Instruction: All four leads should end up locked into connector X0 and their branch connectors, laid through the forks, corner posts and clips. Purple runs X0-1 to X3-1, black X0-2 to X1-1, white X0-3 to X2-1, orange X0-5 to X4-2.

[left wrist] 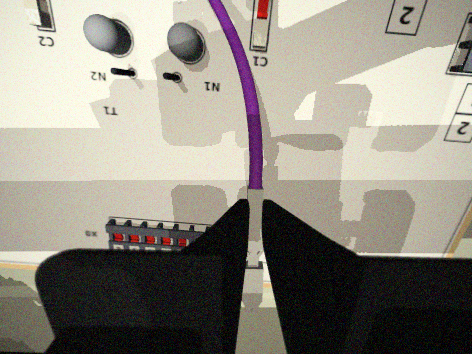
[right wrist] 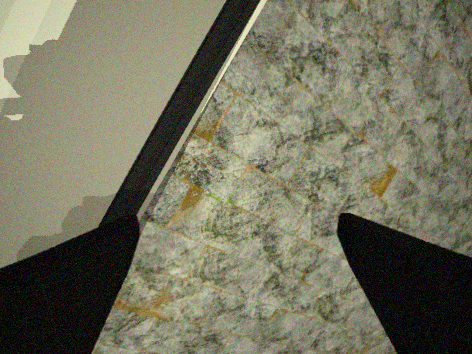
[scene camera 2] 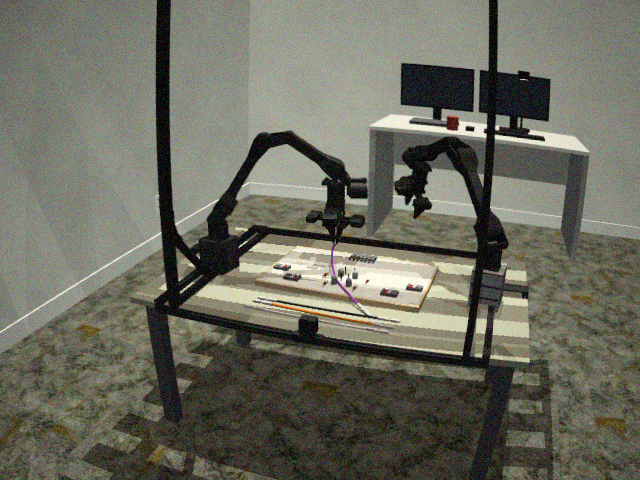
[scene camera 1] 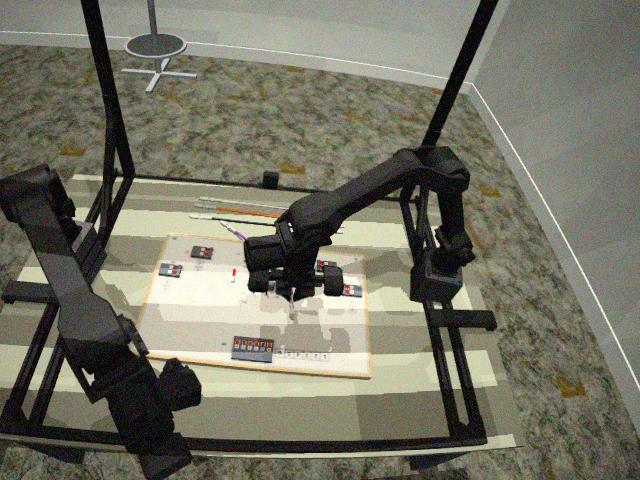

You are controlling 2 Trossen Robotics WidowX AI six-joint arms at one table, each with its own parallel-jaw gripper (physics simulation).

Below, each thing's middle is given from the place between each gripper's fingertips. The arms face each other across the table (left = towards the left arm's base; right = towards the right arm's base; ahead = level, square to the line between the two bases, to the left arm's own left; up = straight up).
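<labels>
The harness board (scene camera 1: 195, 317) sits 13 cm below my right hand, 35 cm behind it and 13 cm to the left of it.
My left hand is 9 cm above the harness board, 5 cm past it and 7 cm to the left of it. Going by its middle, the harness board is nearer to my left hand than to my right hand.
</labels>
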